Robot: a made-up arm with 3 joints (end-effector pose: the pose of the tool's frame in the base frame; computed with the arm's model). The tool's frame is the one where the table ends.
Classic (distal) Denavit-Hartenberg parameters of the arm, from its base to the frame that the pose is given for. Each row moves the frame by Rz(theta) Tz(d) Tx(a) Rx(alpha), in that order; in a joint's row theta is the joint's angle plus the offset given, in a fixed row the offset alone. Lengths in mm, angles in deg.
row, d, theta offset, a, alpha
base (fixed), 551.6, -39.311, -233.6, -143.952
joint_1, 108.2, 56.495, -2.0, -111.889
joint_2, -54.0, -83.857, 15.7, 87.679
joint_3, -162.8, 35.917, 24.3, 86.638
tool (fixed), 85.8, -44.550, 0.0, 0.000
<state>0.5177 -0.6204 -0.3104</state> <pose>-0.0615 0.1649 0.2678 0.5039 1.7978 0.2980</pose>
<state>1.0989 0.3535 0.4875</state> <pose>-0.2482 0.1232 0.3115 0.2553 3.0053 0.4304</pose>
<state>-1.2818 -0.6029 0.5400</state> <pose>0.0055 0.2465 0.3352 -2.1036 1.3890 0.6566</pose>
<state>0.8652 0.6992 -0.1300</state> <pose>-0.1751 0.0181 0.3566 -0.3169 2.6250 -0.5411</pose>
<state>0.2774 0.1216 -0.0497</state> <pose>-0.0675 0.0655 0.3166 -0.4363 2.1498 -0.0688</pose>
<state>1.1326 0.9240 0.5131</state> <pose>-0.2601 0.0553 0.3883 0.1296 -2.8264 0.0056</pose>
